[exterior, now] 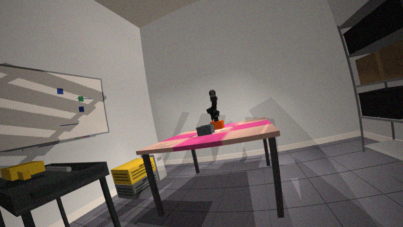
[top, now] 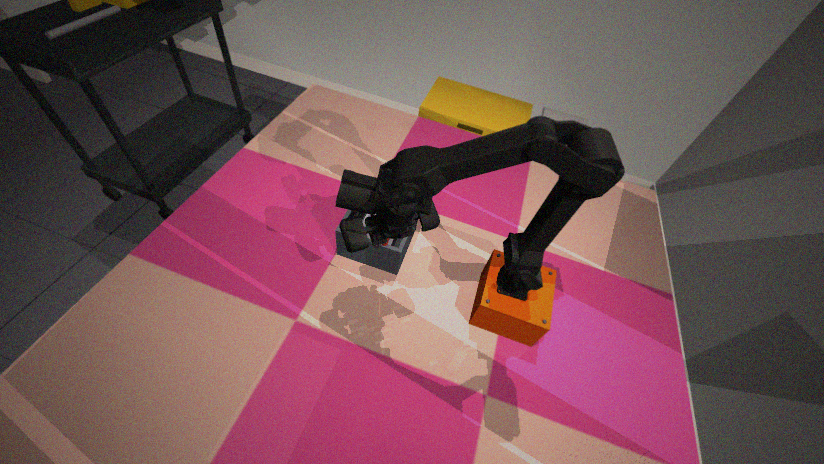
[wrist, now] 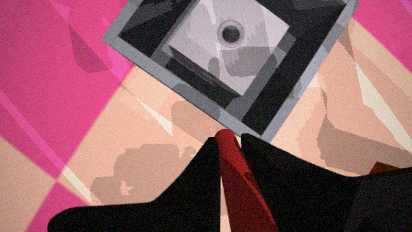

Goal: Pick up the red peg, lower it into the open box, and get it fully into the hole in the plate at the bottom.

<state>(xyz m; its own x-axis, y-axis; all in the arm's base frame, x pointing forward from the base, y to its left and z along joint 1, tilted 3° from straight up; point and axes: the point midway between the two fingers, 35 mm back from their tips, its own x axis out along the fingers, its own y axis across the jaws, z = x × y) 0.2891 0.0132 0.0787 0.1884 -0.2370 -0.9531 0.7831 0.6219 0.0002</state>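
My gripper tip is 100 mm above the light grey plate, 90 mm to the left of it and 40 mm short of it. Also, from my gripper tip: grey box 120 mm below, 90 mm to the right, 40 mm ahead; then red peg 20 mm above, 10 mm to the left, 10 mm behind.
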